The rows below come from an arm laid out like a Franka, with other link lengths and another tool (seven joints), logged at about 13 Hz.
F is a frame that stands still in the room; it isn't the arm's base.
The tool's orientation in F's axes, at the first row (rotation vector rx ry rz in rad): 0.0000, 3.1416, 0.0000
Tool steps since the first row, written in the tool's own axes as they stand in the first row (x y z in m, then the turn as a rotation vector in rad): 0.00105, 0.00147, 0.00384, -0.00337, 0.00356, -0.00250; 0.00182, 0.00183, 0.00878, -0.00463, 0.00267, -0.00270; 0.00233, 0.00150, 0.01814, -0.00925, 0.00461, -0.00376; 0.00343, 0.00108, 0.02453, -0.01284, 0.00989, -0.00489; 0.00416, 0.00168, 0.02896, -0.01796, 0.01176, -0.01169; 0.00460, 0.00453, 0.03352, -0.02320, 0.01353, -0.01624; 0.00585, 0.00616, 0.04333, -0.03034, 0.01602, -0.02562; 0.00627, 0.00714, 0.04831, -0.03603, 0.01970, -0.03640
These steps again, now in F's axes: -0.00105, 0.00147, -0.00384, 0.00337, 0.00356, 0.00250; -0.00182, 0.00183, -0.00878, 0.00463, 0.00267, 0.00270; -0.00233, 0.00150, -0.01814, 0.00925, 0.00461, 0.00376; -0.00343, 0.00108, -0.02453, 0.01284, 0.00989, 0.00489; -0.00416, 0.00168, -0.02896, 0.01796, 0.01176, 0.01169; -0.00460, 0.00453, -0.03352, 0.02320, 0.01353, 0.01624; -0.00585, 0.00616, -0.04333, 0.03034, 0.01602, 0.02562; -0.00627, 0.00714, -0.04831, 0.03603, 0.01970, 0.03640
